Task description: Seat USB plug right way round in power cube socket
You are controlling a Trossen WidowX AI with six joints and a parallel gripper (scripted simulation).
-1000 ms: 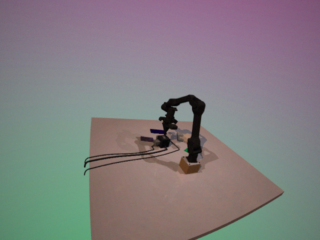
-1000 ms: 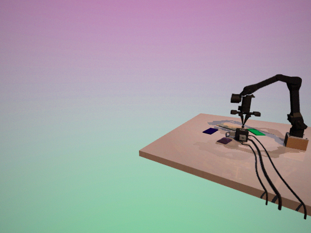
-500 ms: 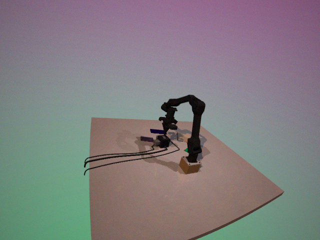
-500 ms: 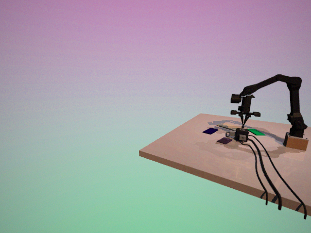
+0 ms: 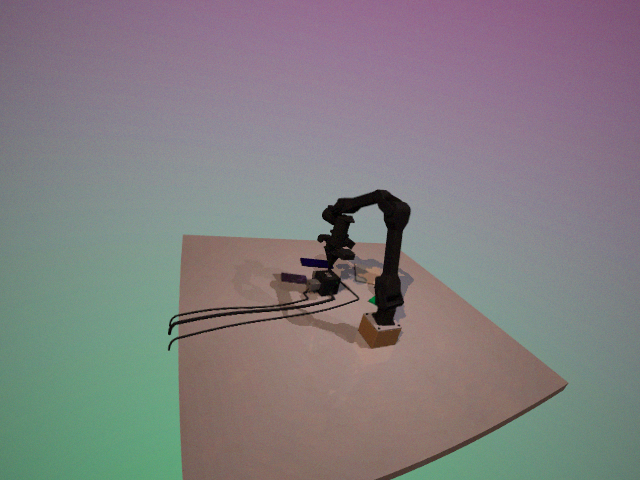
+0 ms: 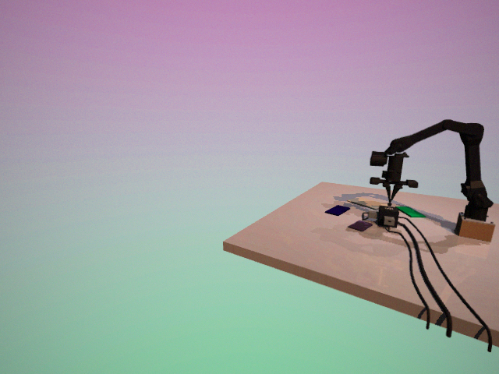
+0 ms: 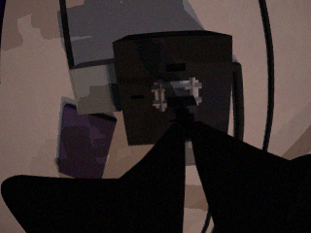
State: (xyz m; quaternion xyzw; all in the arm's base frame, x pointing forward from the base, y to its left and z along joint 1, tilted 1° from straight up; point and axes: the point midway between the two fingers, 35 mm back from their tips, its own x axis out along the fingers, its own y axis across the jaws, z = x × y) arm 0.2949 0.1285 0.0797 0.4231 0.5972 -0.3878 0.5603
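My gripper tip is 2 cm above the usb plug. Also, from my gripper tip: beige pad 27 cm to the right, 18 cm ahead, 11 cm below; green card 26 cm to the right, 11 cm below, 4 cm behind; dark blue card 25 cm ahead, 11 cm below, 2 cm to the right.
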